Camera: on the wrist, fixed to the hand. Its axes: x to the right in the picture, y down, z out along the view.
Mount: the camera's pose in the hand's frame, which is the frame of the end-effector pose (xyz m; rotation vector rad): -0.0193 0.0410 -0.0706 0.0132 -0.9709 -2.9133
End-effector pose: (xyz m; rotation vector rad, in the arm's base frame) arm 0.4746 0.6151 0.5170 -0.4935 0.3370 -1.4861
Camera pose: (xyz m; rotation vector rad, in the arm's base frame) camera 0.4729 0.6274 0.4340 0.8457 1.0076 1.4489
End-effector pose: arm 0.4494 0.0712 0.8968 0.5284 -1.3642 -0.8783
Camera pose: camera 0.5280 0.0994 0.9050 -1.0945 0.0228 1.6868
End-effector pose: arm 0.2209 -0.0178 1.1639 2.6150 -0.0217 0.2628
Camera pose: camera 0.1865 -0.0196 1.2404 0.2173 2.4691 -1.6057
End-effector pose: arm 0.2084 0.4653 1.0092 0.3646 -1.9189 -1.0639
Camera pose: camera 0.2828 0.4635 1.0479 -1.3822 0.0680 1.0922
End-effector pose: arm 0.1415 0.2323 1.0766 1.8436 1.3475 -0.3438
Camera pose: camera 0.1540 0.2671 1.1519 -1.5874 1.7743 -1.8907
